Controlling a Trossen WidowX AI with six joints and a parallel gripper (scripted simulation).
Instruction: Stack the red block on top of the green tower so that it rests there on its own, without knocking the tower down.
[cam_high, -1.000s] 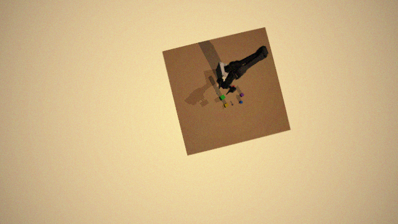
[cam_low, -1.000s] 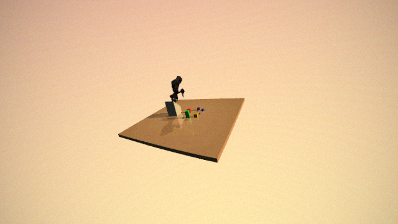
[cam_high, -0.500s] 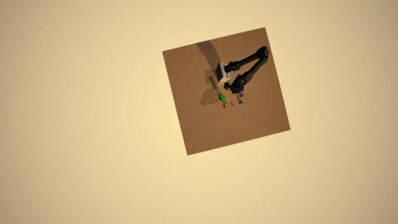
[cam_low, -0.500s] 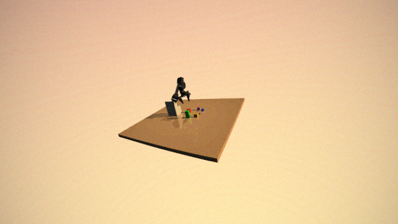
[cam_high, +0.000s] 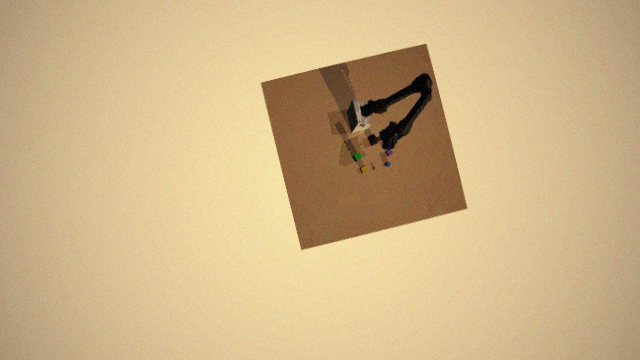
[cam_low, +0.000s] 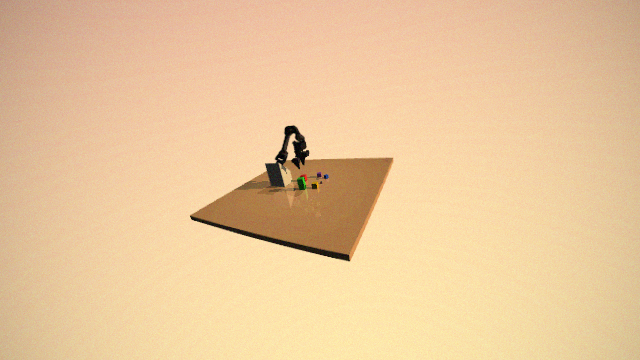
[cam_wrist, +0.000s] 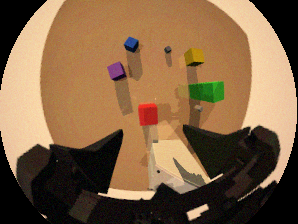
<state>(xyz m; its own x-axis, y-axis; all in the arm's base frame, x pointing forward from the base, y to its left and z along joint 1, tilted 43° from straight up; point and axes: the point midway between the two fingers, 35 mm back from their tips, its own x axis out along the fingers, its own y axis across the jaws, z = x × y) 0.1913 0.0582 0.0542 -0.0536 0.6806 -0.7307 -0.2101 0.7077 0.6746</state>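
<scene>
Now: gripper tip 10 mm past the red block and 100 mm above it. The rest, counted from my gripper tip: blue block (180 mm ahead, 80 mm to the left, 110 mm below); then purple block (90 mm ahead, 100 mm to the left, 100 mm below); then tiny grey piece (190 mm ahead, 30 mm to the right, 110 mm below).
</scene>
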